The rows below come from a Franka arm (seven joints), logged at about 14 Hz.
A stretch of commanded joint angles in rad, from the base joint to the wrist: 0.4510 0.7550 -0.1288 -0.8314 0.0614 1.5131 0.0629; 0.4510 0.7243 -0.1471 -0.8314 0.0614 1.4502 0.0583; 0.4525 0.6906 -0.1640 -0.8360 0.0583 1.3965 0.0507; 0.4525 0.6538 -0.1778 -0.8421 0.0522 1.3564 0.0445; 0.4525 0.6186 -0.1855 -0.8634 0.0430 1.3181 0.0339; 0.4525 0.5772 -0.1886 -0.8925 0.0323 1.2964 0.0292; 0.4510 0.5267 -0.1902 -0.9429 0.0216 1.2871 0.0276; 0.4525 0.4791 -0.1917 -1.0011 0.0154 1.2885 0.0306; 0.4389 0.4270 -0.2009 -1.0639 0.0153 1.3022 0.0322; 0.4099 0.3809 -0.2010 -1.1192 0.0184 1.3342 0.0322; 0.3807 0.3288 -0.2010 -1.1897 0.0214 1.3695 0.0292; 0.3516 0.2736 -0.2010 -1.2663 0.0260 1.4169 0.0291; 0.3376 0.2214 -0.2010 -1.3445 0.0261 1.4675 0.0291
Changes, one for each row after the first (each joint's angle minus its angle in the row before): 0.0000 -0.0307 -0.0183 0.0000 0.0000 -0.0629 -0.0046; 0.0015 -0.0337 -0.0169 -0.0046 -0.0031 -0.0537 -0.0076; 0.0000 -0.0368 -0.0138 -0.0061 -0.0061 -0.0401 -0.0062; 0.0000 -0.0352 -0.0077 -0.0213 -0.0092 -0.0383 -0.0106; 0.0000 -0.0414 -0.0031 -0.0291 -0.0107 -0.0217 -0.0047; -0.0015 -0.0505 -0.0016 -0.0504 -0.0107 -0.0093 -0.0016; 0.0015 -0.0476 -0.0015 -0.0582 -0.0062 0.0014 0.0030; -0.0136 -0.0521 -0.0092 -0.0628 -0.0001 0.0137 0.0016; -0.0290 -0.0461 -0.0001 -0.0553 0.0031 0.0320 0.0000; -0.0292 -0.0521 0.0000 -0.0705 0.0030 0.0353 -0.0030; -0.0291 -0.0552 0.0000 -0.0766 0.0046 0.0474 -0.0001; -0.0140 -0.0522 0.0000 -0.0782 0.0001 0.0506 0.0000
